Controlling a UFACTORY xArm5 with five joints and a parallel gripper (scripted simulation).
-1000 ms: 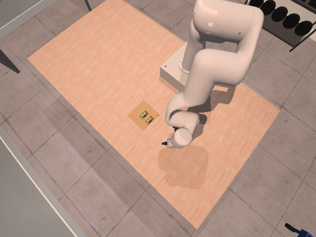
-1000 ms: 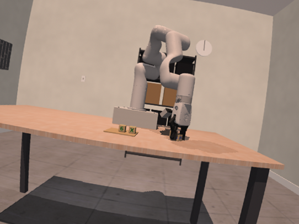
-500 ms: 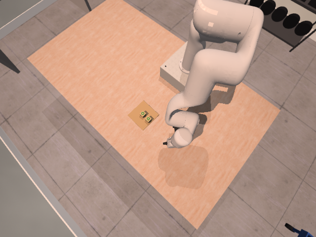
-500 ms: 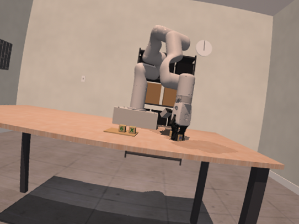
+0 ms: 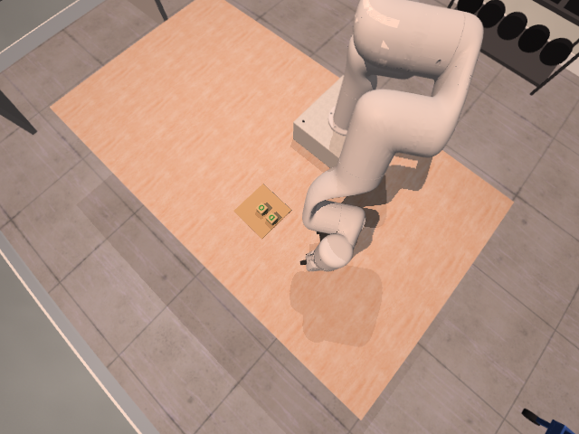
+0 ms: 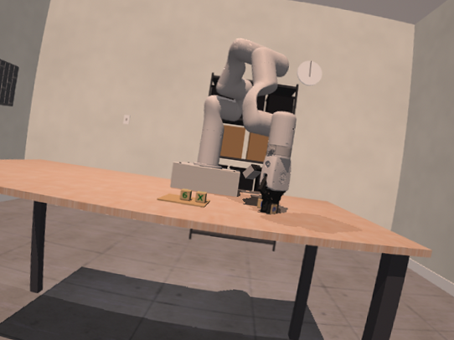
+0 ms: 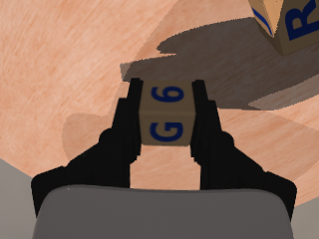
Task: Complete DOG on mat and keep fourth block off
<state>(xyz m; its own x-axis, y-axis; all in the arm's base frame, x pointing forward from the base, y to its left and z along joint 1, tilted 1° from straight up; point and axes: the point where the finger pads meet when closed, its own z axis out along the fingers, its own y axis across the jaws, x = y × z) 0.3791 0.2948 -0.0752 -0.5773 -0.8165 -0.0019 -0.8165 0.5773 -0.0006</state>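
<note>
Now: hand 10 mm above the blue-lettered block. Also, from my hand: mat: 30 mm ahead, 260 mm to the right, 20 mm below.
</note>
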